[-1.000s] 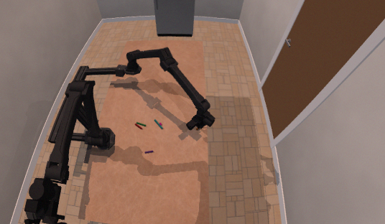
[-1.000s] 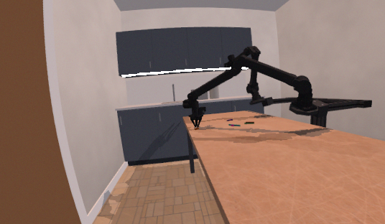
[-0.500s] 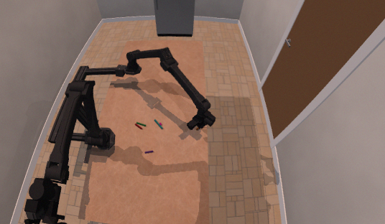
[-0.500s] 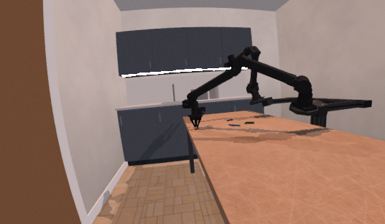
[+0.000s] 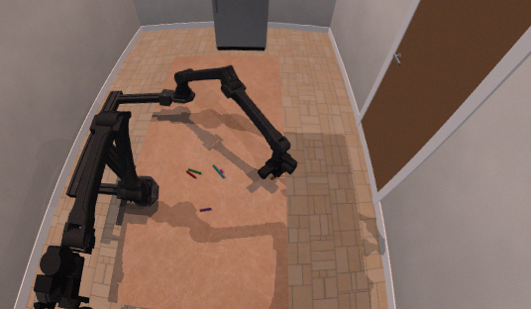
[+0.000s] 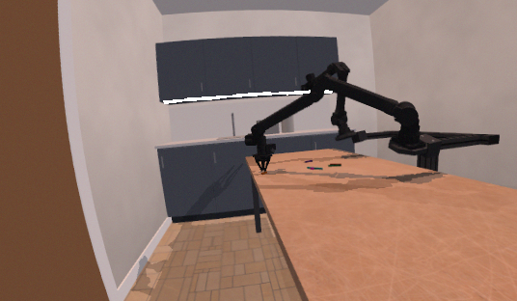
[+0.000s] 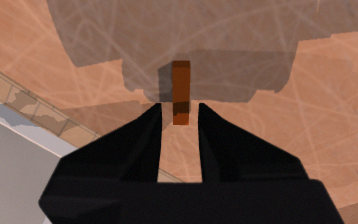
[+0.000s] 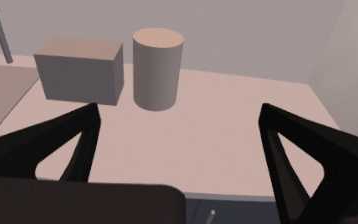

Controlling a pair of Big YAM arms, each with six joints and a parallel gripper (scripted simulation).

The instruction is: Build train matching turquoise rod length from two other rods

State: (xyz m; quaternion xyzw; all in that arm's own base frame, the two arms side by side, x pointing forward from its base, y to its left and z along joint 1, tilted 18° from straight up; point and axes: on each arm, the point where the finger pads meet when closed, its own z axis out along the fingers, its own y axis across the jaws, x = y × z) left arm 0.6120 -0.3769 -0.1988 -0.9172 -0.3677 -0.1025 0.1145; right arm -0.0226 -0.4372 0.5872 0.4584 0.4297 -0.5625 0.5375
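Now: the orange rod 20 mm below my left hand. Round my left hand: red rod 460 mm behind, 60 mm to the right, 20 mm below; then green rod 450 mm behind, 40 mm to the right, 20 mm below; then turquoise rod 310 mm behind, 20 mm to the right, 20 mm below.
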